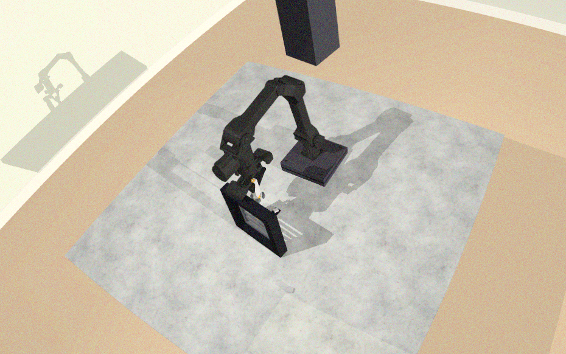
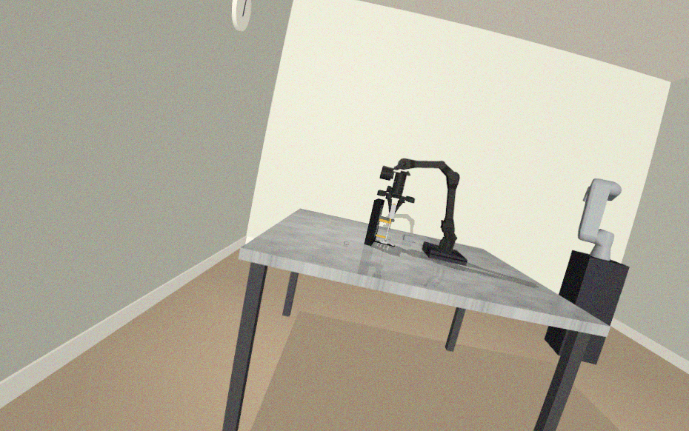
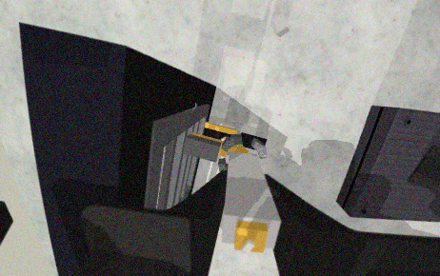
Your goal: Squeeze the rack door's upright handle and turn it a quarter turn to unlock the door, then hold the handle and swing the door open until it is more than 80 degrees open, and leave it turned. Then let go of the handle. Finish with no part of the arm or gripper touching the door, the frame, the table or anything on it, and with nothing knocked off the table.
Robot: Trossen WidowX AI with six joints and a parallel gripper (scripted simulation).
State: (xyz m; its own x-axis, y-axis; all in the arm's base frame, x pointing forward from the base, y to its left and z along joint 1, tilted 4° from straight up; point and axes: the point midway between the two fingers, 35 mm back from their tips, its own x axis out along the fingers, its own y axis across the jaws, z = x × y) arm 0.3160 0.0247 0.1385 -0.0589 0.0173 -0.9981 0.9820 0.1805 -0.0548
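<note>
Now: the grey-and-orange handle 1 cm to the left of my gripper tip and 3 cm below it.
</note>
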